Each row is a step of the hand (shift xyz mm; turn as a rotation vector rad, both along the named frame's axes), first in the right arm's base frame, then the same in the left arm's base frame.
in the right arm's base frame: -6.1 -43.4 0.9 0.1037 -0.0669 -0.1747
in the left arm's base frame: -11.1 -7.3 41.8 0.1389 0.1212 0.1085
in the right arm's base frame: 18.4 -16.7 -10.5 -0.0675 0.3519 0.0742
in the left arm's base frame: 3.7 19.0 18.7 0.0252 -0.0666 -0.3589
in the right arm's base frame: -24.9 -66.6 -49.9 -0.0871 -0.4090 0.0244
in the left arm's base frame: 34.1 -20.7 77.2 -0.1162 -0.0997 0.3899
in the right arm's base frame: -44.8 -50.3 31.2 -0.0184 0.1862 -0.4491
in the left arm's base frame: -37.4 -49.3 41.0 0.4805 0.0376 -0.0665
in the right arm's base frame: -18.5 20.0 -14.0 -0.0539 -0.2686 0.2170
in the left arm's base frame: 20.6 -16.3 -15.7 -0.2698 -0.0851 0.2052
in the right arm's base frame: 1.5 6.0 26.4 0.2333 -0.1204 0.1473
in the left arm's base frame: -24.0 -1.4 -12.5 -0.1991 0.2119 0.0782
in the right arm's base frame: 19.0 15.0 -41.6 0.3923 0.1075 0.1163
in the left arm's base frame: 41.5 24.0 -4.1 -0.1305 0.3791 -0.1351
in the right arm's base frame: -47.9 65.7 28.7 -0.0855 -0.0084 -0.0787
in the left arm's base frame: -5.4 -49.2 -70.6 0.0835 -0.0762 0.0284
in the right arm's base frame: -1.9 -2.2 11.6 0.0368 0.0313 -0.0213
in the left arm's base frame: -11.5 -3.3 -0.8 0.0240 0.0398 -0.0251
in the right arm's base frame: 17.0 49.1 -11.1 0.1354 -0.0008 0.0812
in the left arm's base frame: 21.0 19.4 -44.8 -0.0940 0.1252 -0.0203
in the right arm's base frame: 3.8 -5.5 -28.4 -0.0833 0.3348 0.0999
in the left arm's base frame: 25.5 6.9 12.5 -0.0020 -0.0856 -0.3488
